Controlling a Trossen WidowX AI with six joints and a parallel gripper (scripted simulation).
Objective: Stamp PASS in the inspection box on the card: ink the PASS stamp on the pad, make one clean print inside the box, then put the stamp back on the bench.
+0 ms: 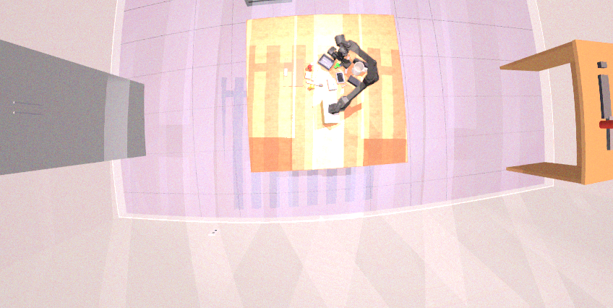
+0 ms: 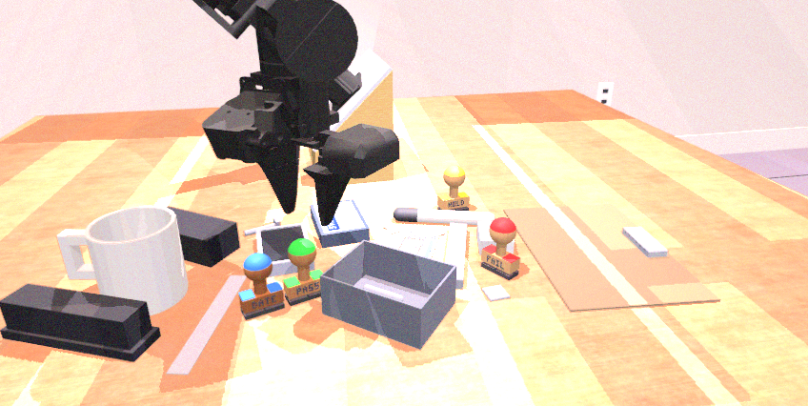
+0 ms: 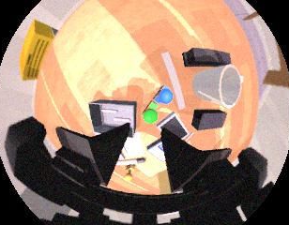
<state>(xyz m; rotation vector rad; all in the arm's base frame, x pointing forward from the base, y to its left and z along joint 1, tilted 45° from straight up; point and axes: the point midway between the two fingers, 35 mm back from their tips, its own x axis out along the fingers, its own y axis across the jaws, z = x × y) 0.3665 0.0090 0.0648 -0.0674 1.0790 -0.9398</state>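
Right now my gripper tip is 7 cm above the green-knobbed pass stamp and 1 cm to the left of it. The rest, counted from my gripper tip: grey box 8 cm to the left, 8 cm below, 3 cm ahead; blue date stamp 7 cm below, 5 cm to the right, 2 cm ahead; ink pad 9 cm below, 9 cm behind, 4 cm to the right.
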